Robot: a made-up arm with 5 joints.
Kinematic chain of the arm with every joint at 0, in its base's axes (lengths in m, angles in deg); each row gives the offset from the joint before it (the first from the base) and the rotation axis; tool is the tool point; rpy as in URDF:
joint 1: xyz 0.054 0 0.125 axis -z
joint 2: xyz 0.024 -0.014 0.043 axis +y
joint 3: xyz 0.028 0 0.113 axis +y
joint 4: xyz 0.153 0 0.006 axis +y
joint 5: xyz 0.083 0.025 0 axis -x
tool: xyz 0 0 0 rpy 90 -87.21 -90
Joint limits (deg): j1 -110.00..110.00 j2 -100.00..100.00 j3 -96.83..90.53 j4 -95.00..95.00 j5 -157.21..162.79
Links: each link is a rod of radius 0.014 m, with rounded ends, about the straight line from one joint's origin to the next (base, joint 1, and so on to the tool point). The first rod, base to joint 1, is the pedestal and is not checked.
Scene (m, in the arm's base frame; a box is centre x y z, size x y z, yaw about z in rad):
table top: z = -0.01
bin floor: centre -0.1 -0.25 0 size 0.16 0.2 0.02 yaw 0.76
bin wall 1: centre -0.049 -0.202 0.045 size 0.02 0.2 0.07 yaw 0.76
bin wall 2: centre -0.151 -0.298 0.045 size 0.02 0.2 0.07 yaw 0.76
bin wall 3: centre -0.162 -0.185 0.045 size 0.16 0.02 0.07 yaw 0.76
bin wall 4: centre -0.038 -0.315 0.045 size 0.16 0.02 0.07 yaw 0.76
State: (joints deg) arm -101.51 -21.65 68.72 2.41 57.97
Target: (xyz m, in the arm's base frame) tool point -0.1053 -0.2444 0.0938
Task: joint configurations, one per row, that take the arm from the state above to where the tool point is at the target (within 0.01 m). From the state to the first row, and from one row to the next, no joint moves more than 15 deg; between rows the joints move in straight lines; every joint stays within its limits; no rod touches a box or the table.
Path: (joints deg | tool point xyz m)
1: -97.65 -28.77 54.94 -2.60 57.97 | 0.0151 0.2069 0.1852
2: -93.79 -35.90 41.16 -7.62 57.97 | 0.0287 0.2151 0.2713
3: -89.93 -43.02 27.38 -12.63 57.97 | 0.0432 0.1862 0.3561
4: -86.08 -50.14 13.60 -17.65 57.97 | 0.0514 0.1236 0.4251
5: -82.22 -57.26 -0.18 -22.66 57.97 | 0.0479 0.0368 0.4666
6: -78.36 -64.39 -13.97 -27.68 57.97 | 0.0304 -0.0602 0.4729
7: -74.50 -71.51 -27.75 -32.69 57.97 | 0.0006 -0.1515 0.4422
8: -70.64 -78.63 -41.53 -37.70 57.97 | -0.0360 -0.2230 0.3783
9: -66.78 -85.75 -55.31 -42.72 57.97 | -0.0713 -0.2642 0.2903
10: -62.92 -92.88 -69.09 -47.73 57.97 | -0.0968 -0.2707 0.1908
11: -59.06 -100.00 -82.87 -52.75 57.97 | -0.1053 -0.2444 0.0938

